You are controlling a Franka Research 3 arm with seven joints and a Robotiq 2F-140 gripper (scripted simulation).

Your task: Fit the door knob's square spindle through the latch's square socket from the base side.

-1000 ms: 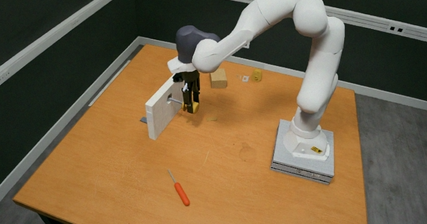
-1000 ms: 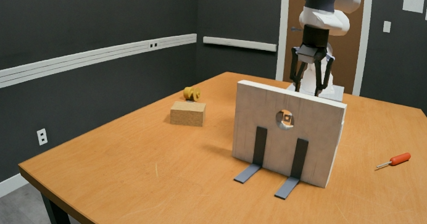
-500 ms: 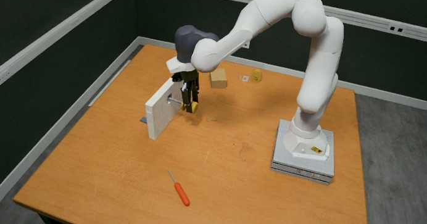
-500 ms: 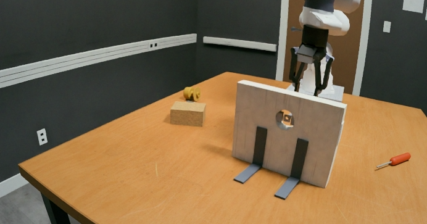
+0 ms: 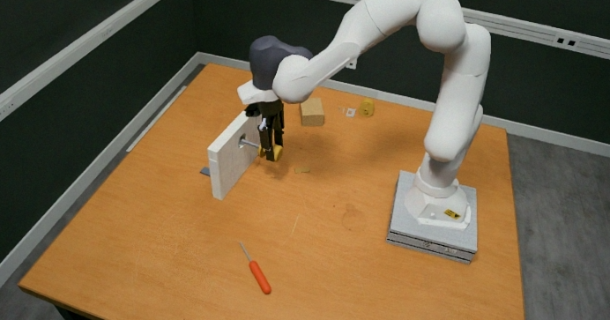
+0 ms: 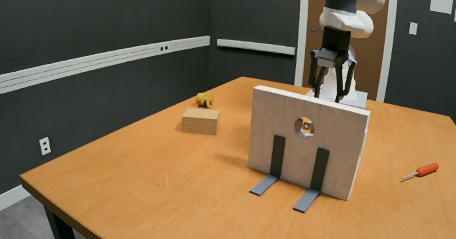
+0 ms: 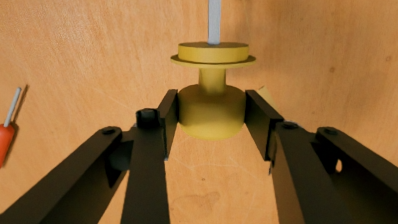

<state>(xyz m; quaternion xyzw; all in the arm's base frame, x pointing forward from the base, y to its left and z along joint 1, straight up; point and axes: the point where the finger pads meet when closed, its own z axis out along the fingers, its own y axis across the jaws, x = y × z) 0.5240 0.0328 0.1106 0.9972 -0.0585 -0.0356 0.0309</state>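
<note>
Right now my hand is 14 cm short of the white wood panel, 2 cm to the left of it and 5 cm above it. Round my hand: cork block 1 cm behind, 42 cm to the right, 15 cm below; orange-handled screwdriver 6 cm behind, 34 cm to the left, 17 cm below.
</note>
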